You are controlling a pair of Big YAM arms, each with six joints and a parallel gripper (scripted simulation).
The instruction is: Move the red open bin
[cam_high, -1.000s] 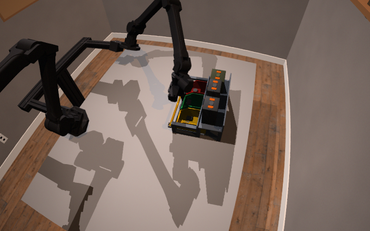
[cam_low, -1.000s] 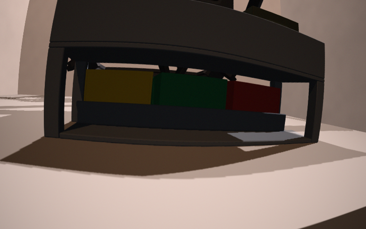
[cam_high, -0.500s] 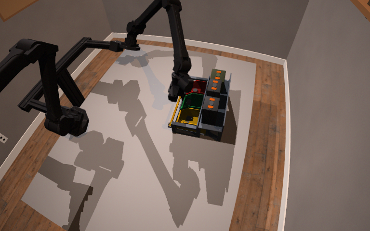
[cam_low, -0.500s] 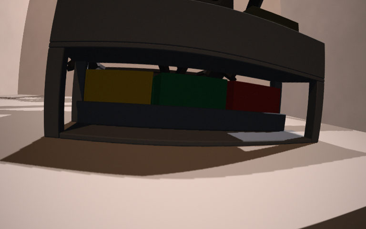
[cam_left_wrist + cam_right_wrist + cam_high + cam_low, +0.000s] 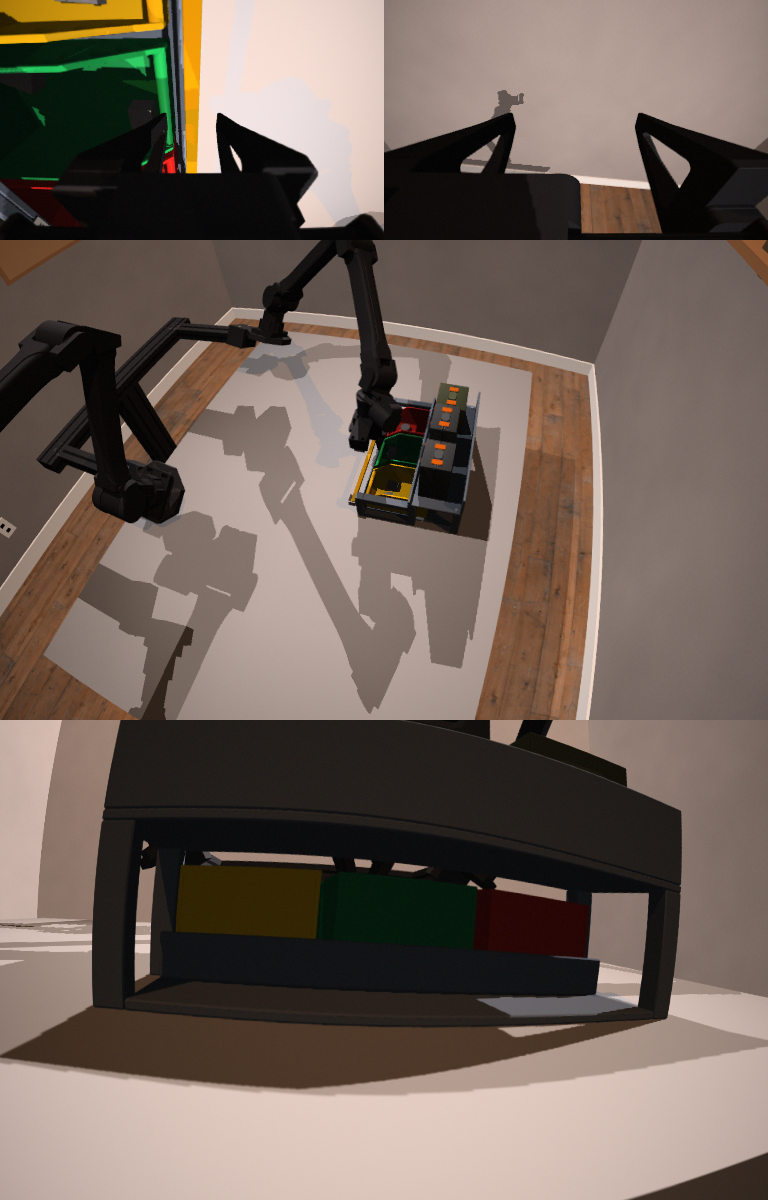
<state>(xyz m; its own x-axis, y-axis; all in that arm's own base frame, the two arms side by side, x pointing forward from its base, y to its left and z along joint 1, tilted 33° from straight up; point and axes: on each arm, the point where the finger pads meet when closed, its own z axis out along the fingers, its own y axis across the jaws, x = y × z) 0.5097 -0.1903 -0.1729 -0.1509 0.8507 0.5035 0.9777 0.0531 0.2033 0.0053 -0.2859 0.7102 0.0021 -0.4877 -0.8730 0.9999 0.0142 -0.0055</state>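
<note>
My left gripper is now 11 cm short of the green bin and 2 cm above it. Round my left hand: red open bin: 11 cm to the left, 10 cm ahead, 2 cm below; then grey shelf: 13 cm ahead.
</note>
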